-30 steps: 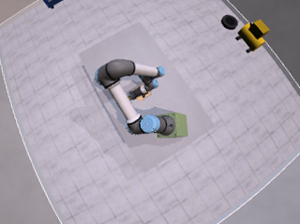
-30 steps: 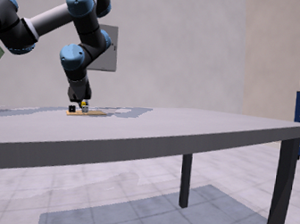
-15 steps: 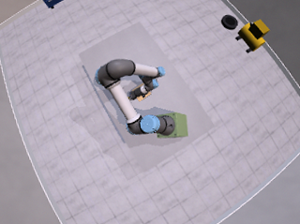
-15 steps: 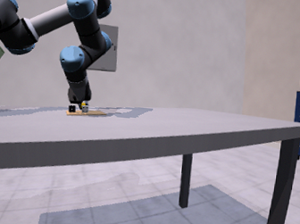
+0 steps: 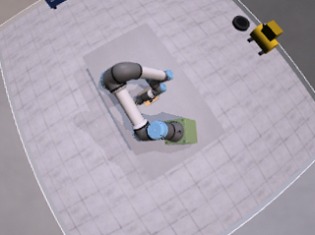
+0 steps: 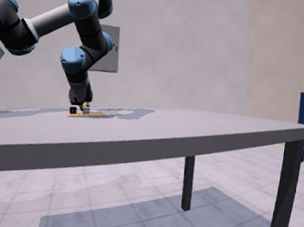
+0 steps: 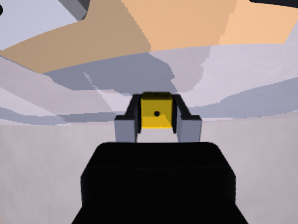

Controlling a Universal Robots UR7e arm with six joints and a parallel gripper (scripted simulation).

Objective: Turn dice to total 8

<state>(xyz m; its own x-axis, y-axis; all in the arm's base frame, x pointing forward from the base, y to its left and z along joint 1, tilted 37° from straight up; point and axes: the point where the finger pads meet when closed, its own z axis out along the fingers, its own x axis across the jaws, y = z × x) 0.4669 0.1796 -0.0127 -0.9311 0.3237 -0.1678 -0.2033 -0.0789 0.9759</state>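
Right now my hand is 1 cm to the right of the yellow die. Round my hand: mat (14 cm to the right, 2 cm below); white die (14 cm to the right).
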